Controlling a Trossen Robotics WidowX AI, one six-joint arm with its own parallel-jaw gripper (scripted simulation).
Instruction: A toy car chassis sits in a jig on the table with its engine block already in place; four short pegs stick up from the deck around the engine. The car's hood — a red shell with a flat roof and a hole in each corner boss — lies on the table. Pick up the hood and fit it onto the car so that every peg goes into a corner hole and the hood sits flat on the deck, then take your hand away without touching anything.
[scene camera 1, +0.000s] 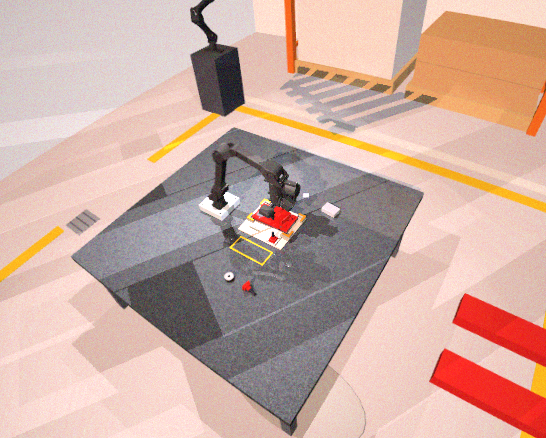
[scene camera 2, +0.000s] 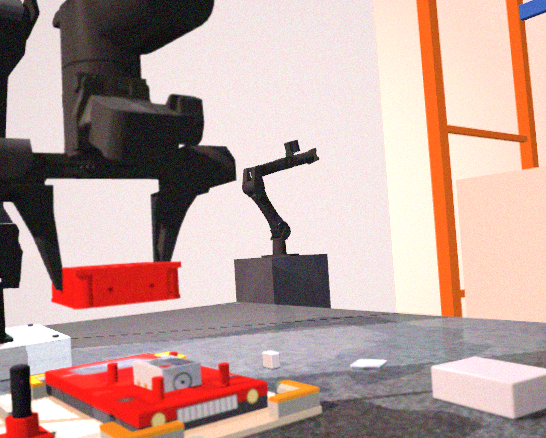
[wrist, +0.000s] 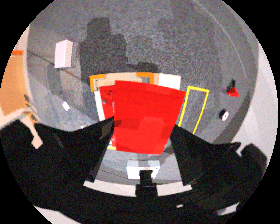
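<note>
Scene camera 2: my gripper (scene camera 2: 112, 285), holding a red hood (scene camera 2: 101, 286); engine block (scene camera 2: 178, 372). Wrist view: red hood (wrist: 144, 114), my gripper (wrist: 143, 122).
</note>
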